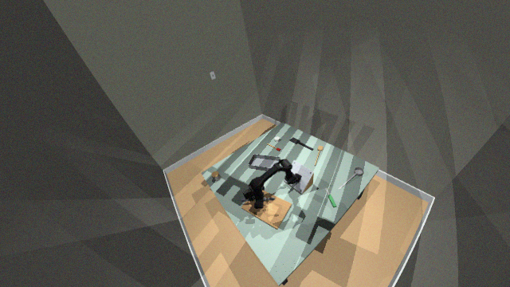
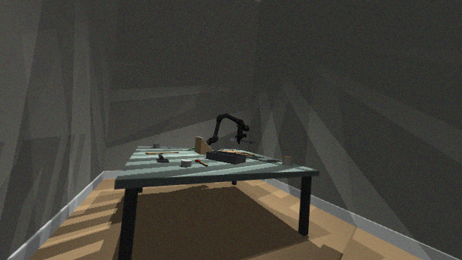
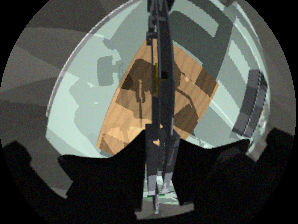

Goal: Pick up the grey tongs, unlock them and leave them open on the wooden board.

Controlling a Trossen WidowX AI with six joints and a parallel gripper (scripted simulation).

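The wooden board lies 3 cm to the right of my gripper tip and 11 cm below it. Also, from my gripper tip: black spatula: 27 cm ahead, 86 cm to the right, 11 cm below; green-handled tool: 34 cm behind, 44 cm to the right, 11 cm below; roasting tin: 36 cm ahead, 36 cm to the right, 9 cm below.
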